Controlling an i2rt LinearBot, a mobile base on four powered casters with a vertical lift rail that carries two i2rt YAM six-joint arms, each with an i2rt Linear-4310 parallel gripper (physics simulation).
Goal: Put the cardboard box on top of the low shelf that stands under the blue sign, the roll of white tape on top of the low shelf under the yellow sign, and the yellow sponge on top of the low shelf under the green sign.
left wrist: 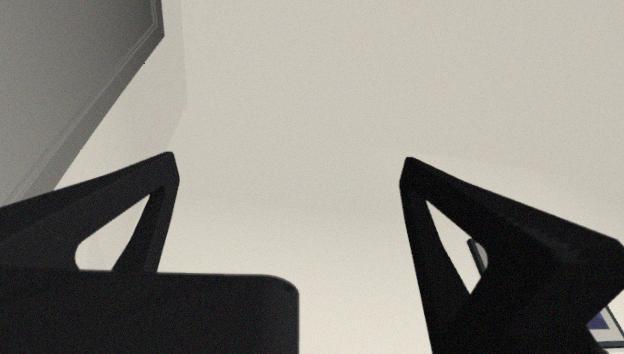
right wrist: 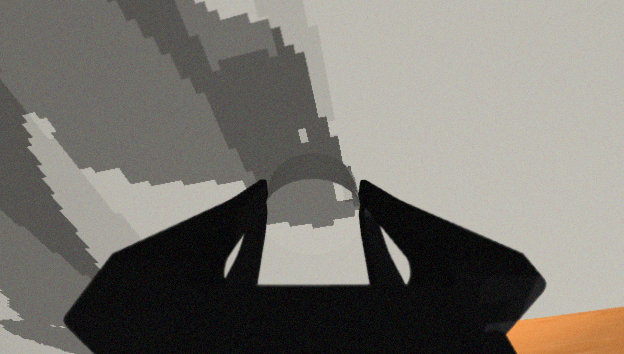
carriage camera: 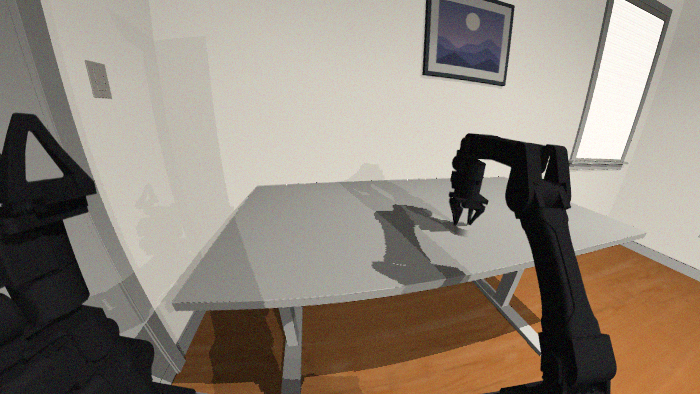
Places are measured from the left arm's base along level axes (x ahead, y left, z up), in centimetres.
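Where they show: left gripper, between the fingertips: (left wrist: 290, 167); right gripper, between the fingertips: (right wrist: 313, 190) (carriage camera: 461, 225).
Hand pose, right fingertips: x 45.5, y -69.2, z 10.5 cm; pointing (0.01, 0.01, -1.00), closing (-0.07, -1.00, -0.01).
After its pixels a point has its place.
The roll of white tape (right wrist: 312, 212) {x 44.6, y -69.1, z 11.2 cm} is a pale round disc lying on the grey table (carriage camera: 310, 245) {x 38.0, y -23.0, z 8.7 cm} (right wrist: 475, 125) {x 47.7, y -77.3, z 8.7 cm}, partly in shadow; no hole shows in it. My right gripper (carriage camera: 463, 223) {x 45.5, y -69.2, z 10.5 cm} (right wrist: 313, 190) {x 45.5, y -69.2, z 10.5 cm} points down, with a finger against each side of the tape, shut on it. In the carriage view the tape can hardly be told from the table top. My left gripper (left wrist: 290, 167) {x 3.4, y -0.1, z 44.0 cm} is open and empty, raised at the left of the carriage view and facing the wall. The cardboard box, the yellow sponge, the low shelves and the coloured signs do not show.
The table stands against the pale wall (carriage camera: 290, 100) {x 97.0, y -5.3, z 49.9 cm}, with grey legs (carriage camera: 292, 350) on the orange wood floor (carriage camera: 400, 345) {x 53.0, y -59.8, z -63.2 cm}. A framed picture (carriage camera: 470, 62) {x 109.8, y -99.4, z 74.0 cm} and a window (carriage camera: 620, 85) {x 136.1, y -252.1, z 82.3 cm} are on the walls. A grey door frame is near my left arm.
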